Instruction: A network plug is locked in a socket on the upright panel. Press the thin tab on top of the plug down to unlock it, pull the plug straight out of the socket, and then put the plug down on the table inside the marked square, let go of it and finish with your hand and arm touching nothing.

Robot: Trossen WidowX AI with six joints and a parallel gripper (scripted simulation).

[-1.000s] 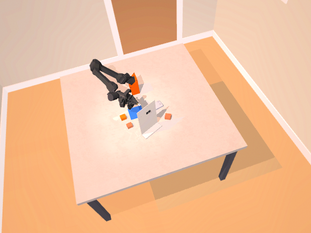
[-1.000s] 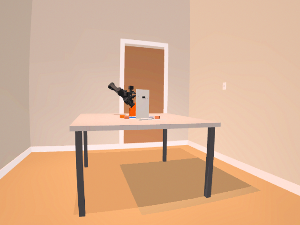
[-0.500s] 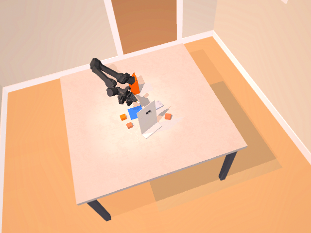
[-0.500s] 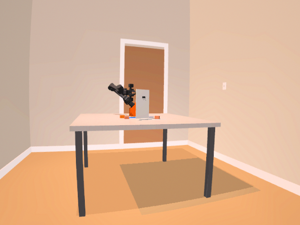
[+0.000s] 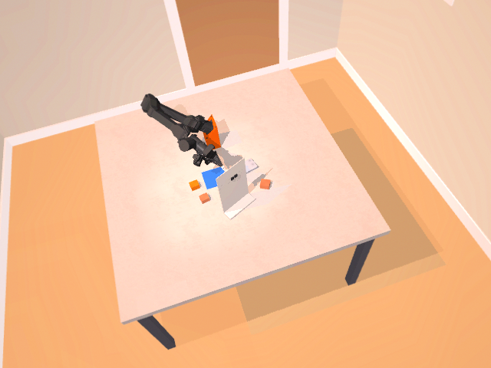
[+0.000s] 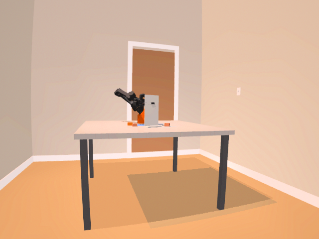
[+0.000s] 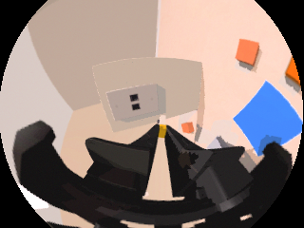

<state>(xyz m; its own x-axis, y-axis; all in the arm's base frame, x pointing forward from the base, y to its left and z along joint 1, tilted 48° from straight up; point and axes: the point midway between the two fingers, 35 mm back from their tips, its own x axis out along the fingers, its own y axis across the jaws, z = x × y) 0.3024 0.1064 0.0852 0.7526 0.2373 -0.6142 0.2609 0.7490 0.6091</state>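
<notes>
My gripper tip is now 9 cm past the blue marked square, 5 cm to the left of it and 20 cm above it. The rest, counted from my gripper tip: white upright panel: 10 cm ahead, 4 cm to the left, 6 cm below; plug: right at my gripper tip; flat grey piece: 12 cm behind, 13 cm to the left, 19 cm below.
</notes>
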